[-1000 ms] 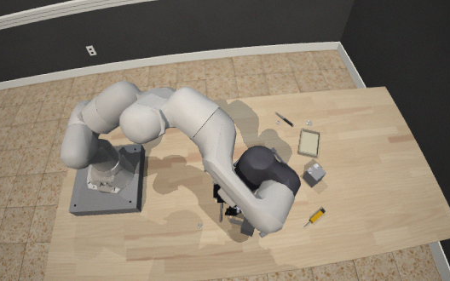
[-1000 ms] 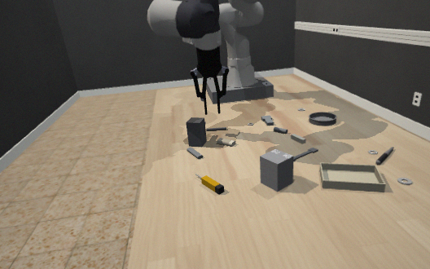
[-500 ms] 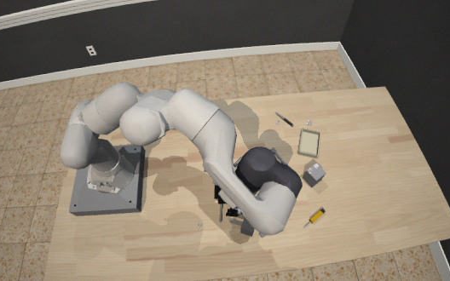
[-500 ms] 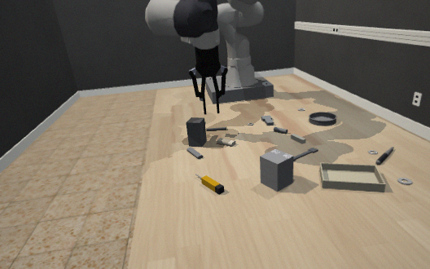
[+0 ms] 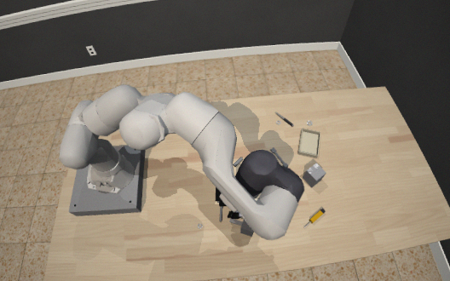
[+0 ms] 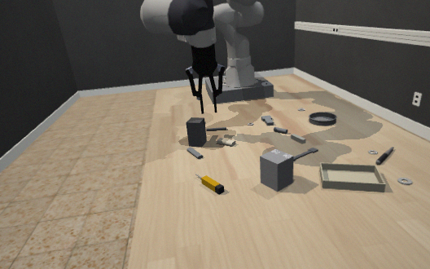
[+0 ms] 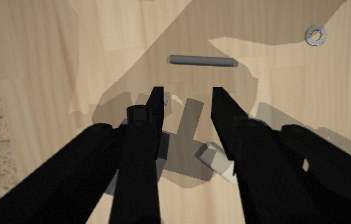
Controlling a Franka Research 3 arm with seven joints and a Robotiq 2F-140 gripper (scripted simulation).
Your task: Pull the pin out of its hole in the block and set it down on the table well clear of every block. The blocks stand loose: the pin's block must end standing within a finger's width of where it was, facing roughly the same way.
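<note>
The dark grey block is 80 mm below my hand, 50 mm to the right of it and 50 mm ahead of it. From my hand the other things lie so: lighter grey block 360 mm ahead, 150 mm to the left, 80 mm below; pale cylinder 120 mm below, 90 mm ahead, 50 mm to the left; round dish 440 mm to the left, 120 mm below, 20 mm behind.
</note>
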